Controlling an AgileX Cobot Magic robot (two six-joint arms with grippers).
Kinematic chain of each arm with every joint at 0, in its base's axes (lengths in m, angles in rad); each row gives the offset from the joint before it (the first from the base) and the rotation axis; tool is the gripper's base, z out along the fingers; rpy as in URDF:
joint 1: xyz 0 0 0.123 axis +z
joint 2: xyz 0 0 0 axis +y
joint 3: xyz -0.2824 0 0.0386 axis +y
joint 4: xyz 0.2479 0 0.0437 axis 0.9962 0 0.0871
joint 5: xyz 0 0 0 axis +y
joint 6: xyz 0.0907 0 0.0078 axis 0.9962 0 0.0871
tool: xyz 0 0 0 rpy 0 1.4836 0
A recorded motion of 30 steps. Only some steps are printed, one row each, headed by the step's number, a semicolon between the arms.
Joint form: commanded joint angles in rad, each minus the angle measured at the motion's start. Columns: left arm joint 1, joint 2, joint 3, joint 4, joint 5, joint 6; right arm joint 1, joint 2, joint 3, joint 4, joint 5, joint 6.
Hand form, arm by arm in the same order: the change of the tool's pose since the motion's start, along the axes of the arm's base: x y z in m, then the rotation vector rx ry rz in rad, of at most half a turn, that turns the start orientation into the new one. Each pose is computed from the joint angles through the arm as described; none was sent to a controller.
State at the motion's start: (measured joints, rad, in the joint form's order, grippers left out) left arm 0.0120 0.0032 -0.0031 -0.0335 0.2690 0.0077; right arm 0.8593 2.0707 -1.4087 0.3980 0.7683 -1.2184
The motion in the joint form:
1: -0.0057 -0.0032 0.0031 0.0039 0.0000 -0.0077; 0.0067 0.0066 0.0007 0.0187 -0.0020 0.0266
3: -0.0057 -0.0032 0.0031 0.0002 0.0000 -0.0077; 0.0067 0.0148 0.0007 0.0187 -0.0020 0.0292
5: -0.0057 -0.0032 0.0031 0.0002 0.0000 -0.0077; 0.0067 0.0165 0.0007 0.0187 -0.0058 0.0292
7: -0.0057 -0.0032 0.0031 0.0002 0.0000 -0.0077; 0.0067 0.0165 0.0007 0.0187 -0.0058 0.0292
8: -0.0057 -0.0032 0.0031 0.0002 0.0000 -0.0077; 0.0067 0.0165 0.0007 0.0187 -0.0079 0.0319
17: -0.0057 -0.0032 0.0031 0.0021 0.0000 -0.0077; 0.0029 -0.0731 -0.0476 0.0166 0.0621 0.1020
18: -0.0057 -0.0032 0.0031 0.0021 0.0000 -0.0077; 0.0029 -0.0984 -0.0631 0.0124 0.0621 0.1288
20: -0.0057 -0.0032 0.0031 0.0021 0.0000 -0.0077; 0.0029 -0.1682 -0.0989 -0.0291 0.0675 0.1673
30: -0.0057 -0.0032 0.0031 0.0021 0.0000 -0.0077; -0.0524 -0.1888 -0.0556 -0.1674 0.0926 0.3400
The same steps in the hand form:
1: -0.0001 -0.0002 -0.0009 -0.0037 -0.0001 -0.0040; -0.0027 0.0027 -0.0025 0.0046 0.0250 -0.0289
3: -0.0001 -0.0003 -0.0009 -0.0074 -0.0001 -0.0043; -0.0026 0.0028 -0.0059 -0.0018 0.0312 -0.0314
5: -0.0001 -0.0003 -0.0009 -0.0074 -0.0001 -0.0043; -0.0023 0.0031 -0.0065 -0.0010 0.0294 -0.0326
7: -0.0001 -0.0003 -0.0009 -0.0074 -0.0001 -0.0043; -0.0023 0.0031 -0.0065 -0.0010 0.0294 -0.0326
8: -0.0001 -0.0003 -0.0009 -0.0074 -0.0001 -0.0043; -0.0021 0.0032 -0.0065 0.0001 0.0288 -0.0358
17: -0.0001 -0.0003 -0.0009 -0.0055 -0.0001 -0.0041; -0.0027 0.0027 0.0417 0.0624 0.0194 -0.0774
18: -0.0001 -0.0003 -0.0009 -0.0055 -0.0001 -0.0041; -0.0021 0.0030 0.0562 0.0915 0.0022 -0.0988
20: -0.0001 -0.0003 -0.0009 -0.0055 -0.0001 -0.0041; -0.0019 -0.0007 0.0940 0.1483 -0.0720 -0.1125
30: -0.0001 -0.0003 -0.0009 -0.0055 -0.0001 -0.0041; 0.0142 -0.0291 0.0867 0.0391 -0.0762 -0.2672

